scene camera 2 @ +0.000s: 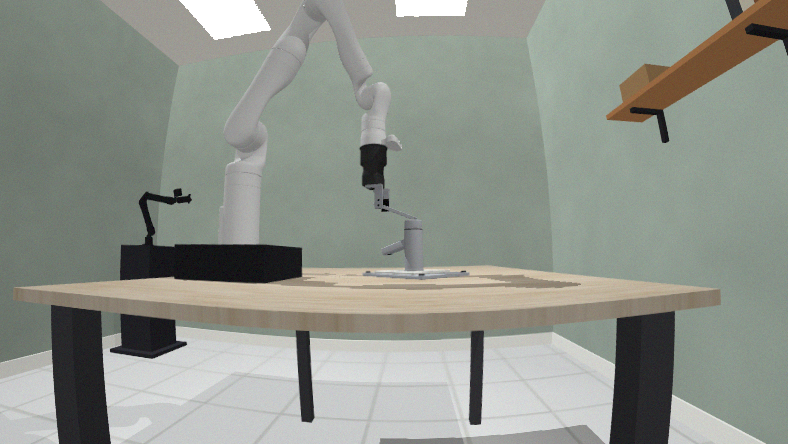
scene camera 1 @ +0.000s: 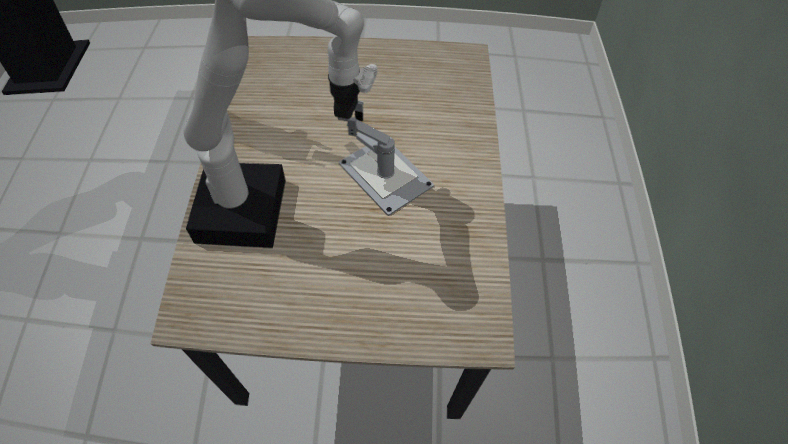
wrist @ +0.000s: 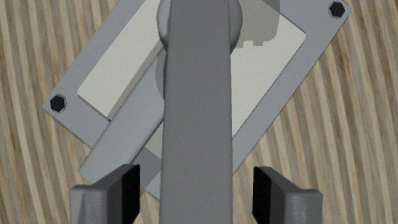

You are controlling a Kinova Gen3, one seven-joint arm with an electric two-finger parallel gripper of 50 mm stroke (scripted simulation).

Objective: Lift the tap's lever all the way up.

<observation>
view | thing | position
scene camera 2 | gripper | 382,210
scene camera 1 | gripper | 356,127
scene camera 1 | plate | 406,194
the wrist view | gripper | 196,190
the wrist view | lever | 196,168
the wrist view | plate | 320,29
</observation>
